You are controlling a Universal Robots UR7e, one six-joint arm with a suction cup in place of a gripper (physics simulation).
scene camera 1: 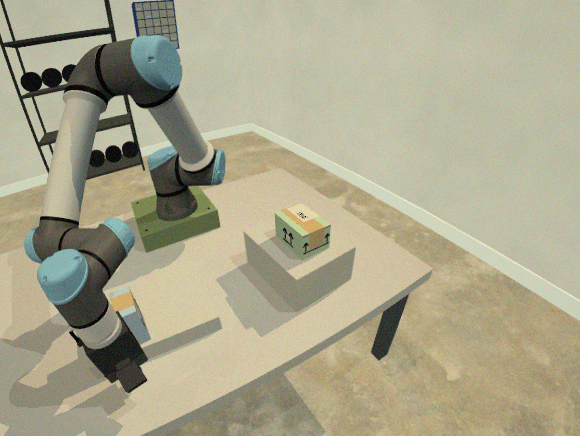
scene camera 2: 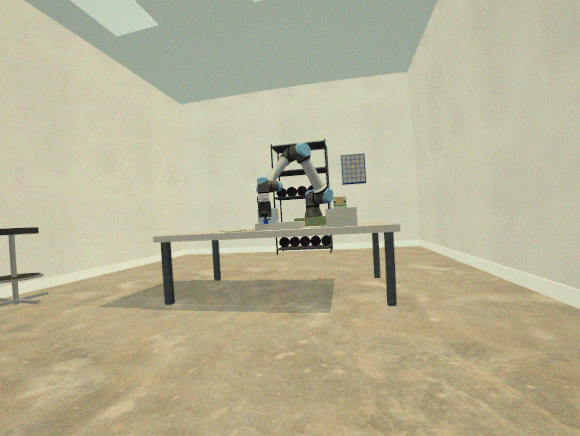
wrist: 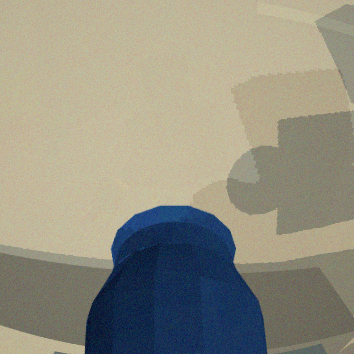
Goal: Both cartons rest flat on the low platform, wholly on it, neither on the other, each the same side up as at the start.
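Observation:
The blue carton stands upright on the low platform, near its front edge; the tool hides much of its front face. The green carton sits upright on the taller block, its arrows pointing up. My suction cup points down, low in front of the blue carton, with neither carton on it. In scene camera 1 the cup is hidden behind the black housing. Whether the cup touches the carton's front, I cannot tell.
The green robot base stands behind, on the table. The tall block is to the right of the low platform in scene camera 1. A black shelf rack and a wall grid are at the back.

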